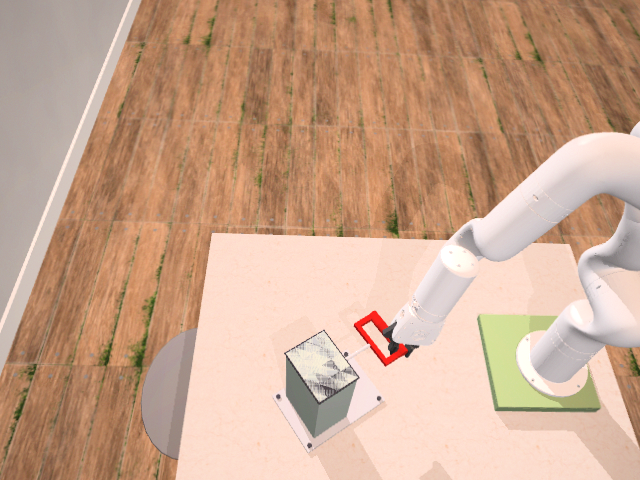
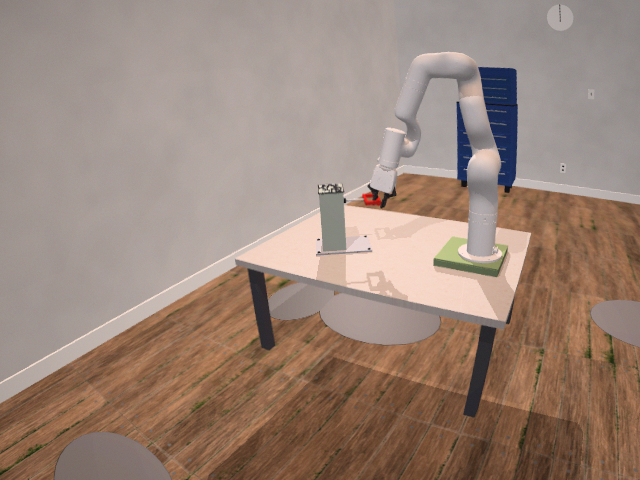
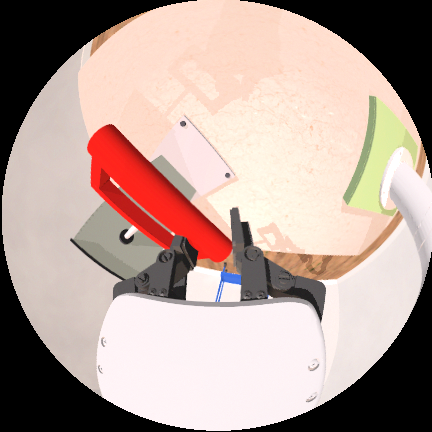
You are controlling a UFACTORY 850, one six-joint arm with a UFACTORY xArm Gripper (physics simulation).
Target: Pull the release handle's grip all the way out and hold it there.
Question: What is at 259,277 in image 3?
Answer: The gripper.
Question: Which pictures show the gripper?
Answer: Image 1, image 2 and image 3: all of them.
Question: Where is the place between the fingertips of the gripper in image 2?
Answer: At 378,206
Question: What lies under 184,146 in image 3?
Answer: A pale base plate.
